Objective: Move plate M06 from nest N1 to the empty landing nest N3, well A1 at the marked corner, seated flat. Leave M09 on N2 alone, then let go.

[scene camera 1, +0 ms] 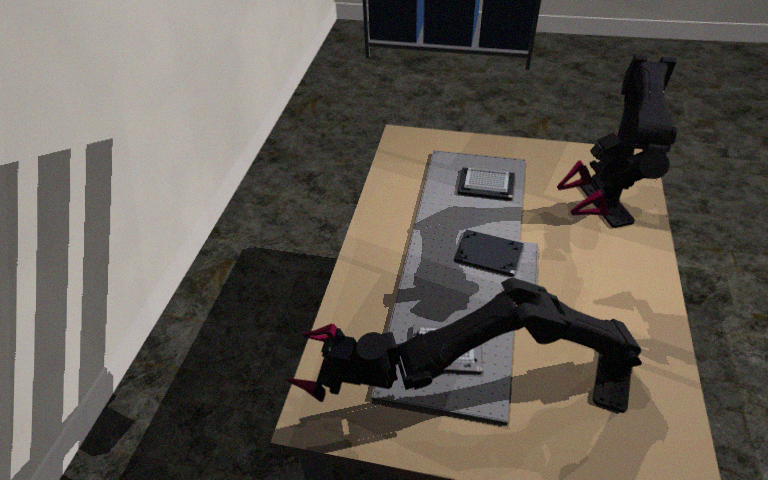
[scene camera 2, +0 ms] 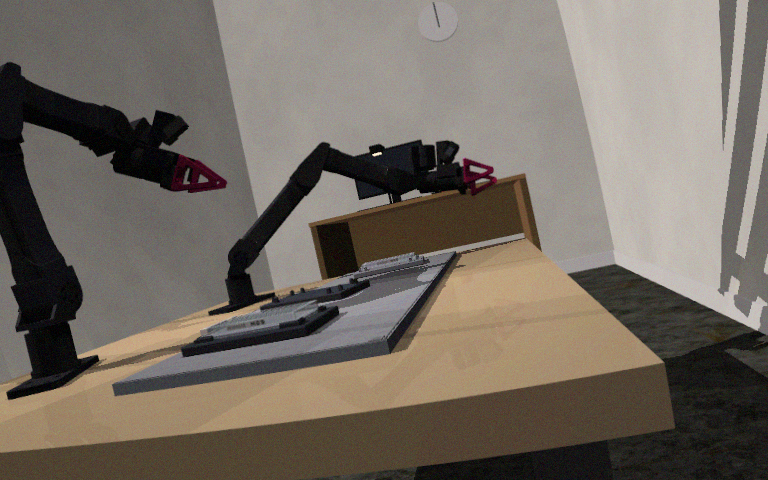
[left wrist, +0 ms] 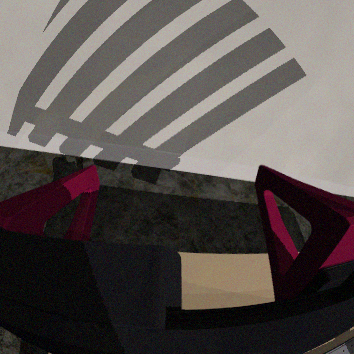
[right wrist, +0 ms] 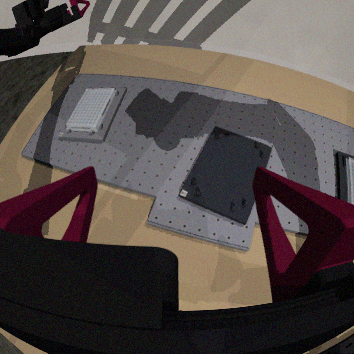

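Note:
Plate M06 (scene camera 1: 466, 358) (scene camera 2: 391, 262) (right wrist: 91, 110), white with wells, sits in the grey nest N1 (right wrist: 111, 128), partly behind the left arm in scene camera 1. Plate M09 (scene camera 1: 487, 180) (scene camera 2: 263, 318) sits on the black nest N2 (scene camera 1: 498, 195) (scene camera 2: 243, 342) (right wrist: 341, 172). The empty dark nest N3 (scene camera 1: 488, 253) (right wrist: 225, 175) lies between them, turned at an angle, with a white mark at one corner. My left gripper (scene camera 1: 297, 357) (scene camera 2: 493, 174) (left wrist: 176, 173) is open and empty, beyond N1 near the table edge. My right gripper (scene camera 1: 566, 200) (scene camera 2: 224, 184) (right wrist: 174, 175) is open and empty, above the table beside the board.
A grey perforated board (scene camera 1: 390, 367) (scene camera 2: 362, 340) (right wrist: 165, 172) carries the nests on the wooden table (scene camera 1: 362, 209) (scene camera 2: 509, 316). The left arm (scene camera 1: 458, 333) reaches across the board above N1. A dark cabinet (scene camera 1: 450, 22) stands on the floor beyond the table.

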